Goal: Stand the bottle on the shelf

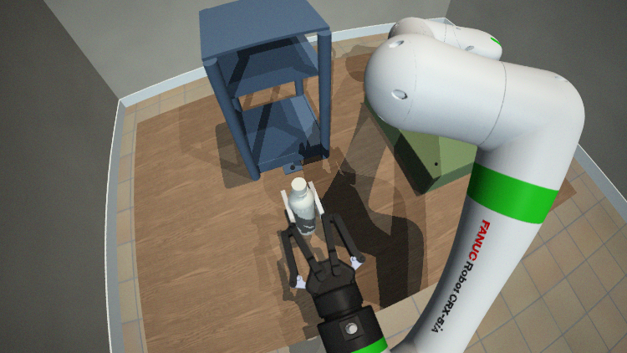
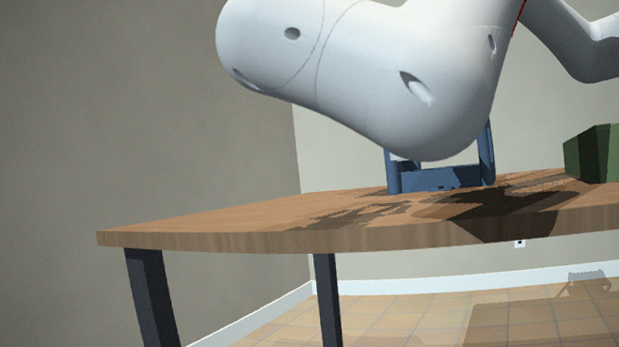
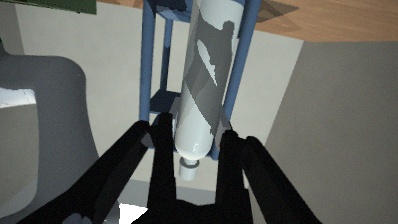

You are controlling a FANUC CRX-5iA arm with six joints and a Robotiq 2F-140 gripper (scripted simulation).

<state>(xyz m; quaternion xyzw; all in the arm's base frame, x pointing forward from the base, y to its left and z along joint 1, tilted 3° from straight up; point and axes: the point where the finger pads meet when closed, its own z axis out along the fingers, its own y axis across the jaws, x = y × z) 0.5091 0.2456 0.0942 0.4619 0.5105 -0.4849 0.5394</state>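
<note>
The blue shelving unit is 310 mm to the right of my hand, 10 mm ahead of it and 10 mm above it.
</note>
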